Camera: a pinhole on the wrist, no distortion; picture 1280 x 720 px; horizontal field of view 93.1 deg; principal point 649.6 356.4 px. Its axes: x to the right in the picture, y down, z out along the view. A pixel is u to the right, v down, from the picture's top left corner.
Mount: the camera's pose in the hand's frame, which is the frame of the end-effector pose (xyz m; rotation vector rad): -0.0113 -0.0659 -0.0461 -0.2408 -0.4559 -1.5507
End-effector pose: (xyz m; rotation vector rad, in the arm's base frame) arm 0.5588 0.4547 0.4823 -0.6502 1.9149 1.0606
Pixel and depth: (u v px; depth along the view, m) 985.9 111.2 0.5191
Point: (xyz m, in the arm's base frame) 1.0073 0.8537 0.5382
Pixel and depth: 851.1 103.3 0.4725
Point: 0.8815 0.8204 0.5886
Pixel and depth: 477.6 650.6 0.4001
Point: 0.4514 0.8054 0.3731
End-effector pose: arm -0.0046 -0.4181 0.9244 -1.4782 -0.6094 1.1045
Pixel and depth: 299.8 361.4 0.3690
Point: -0.2534 -0.4342 0.6825
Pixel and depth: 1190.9 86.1 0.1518
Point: -0.1452 -0.4135 1.0844
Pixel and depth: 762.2 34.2 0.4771
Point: -0.4938 -0.5319 1.0005
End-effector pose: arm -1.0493 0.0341 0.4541 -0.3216 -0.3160 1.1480
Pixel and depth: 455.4 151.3 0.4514
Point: -1.4543 -0.0451 0.5841
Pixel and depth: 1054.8 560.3 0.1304
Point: -1.0175 0.0218 0.5941
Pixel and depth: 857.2 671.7 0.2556
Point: -1.0865 0.1196 0.6905
